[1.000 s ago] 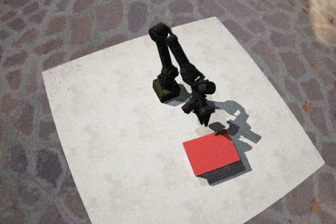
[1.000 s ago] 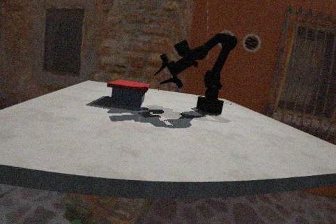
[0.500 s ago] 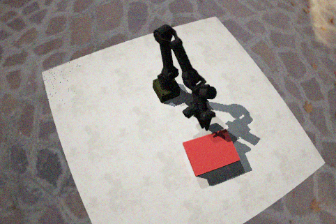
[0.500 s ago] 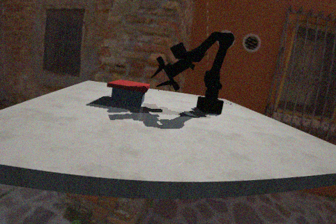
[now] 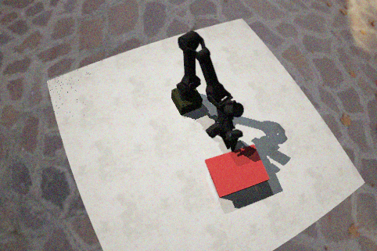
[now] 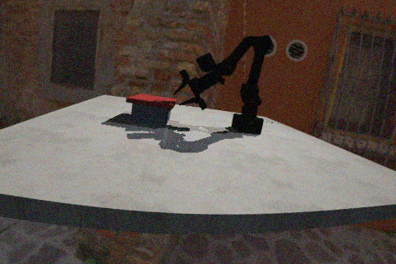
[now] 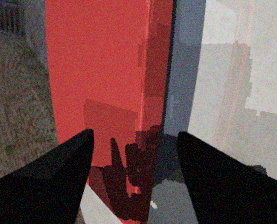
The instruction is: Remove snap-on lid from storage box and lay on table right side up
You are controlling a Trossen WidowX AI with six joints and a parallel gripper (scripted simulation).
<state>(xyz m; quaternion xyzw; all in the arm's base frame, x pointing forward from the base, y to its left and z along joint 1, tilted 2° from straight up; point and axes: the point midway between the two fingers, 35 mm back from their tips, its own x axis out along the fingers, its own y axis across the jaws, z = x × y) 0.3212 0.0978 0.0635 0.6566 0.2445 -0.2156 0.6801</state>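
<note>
Now: gripper tip 9 cm short of the red lid and 1 cm above it. Round my gripper tip: storage box: 9 cm ahead, 6 cm below.
</note>
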